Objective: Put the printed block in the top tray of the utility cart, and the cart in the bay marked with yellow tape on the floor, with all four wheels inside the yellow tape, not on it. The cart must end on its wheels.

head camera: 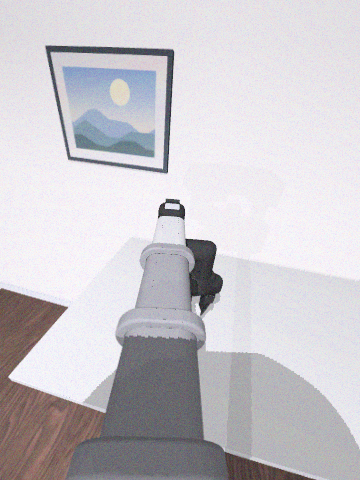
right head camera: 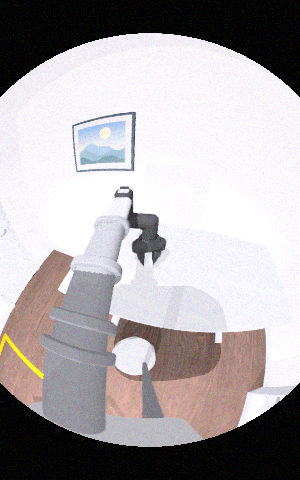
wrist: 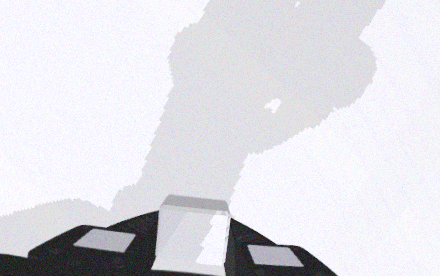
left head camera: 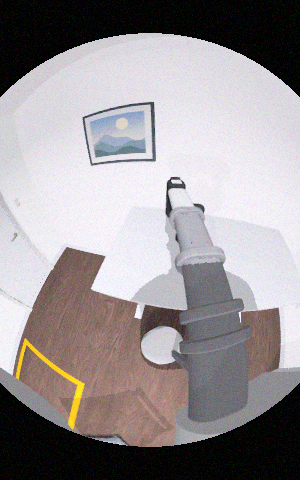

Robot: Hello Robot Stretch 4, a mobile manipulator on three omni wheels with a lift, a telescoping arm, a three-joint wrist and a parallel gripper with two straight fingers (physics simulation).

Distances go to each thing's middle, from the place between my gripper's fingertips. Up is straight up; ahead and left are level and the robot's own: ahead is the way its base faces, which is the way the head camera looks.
Scene:
My gripper is now 1 cm below the white printed block [wrist: 189, 228] and 1 cm short of it. Round my hand: framed picture [head camera: 114, 103] 65 cm ahead, 50 cm above, 39 cm to the left.

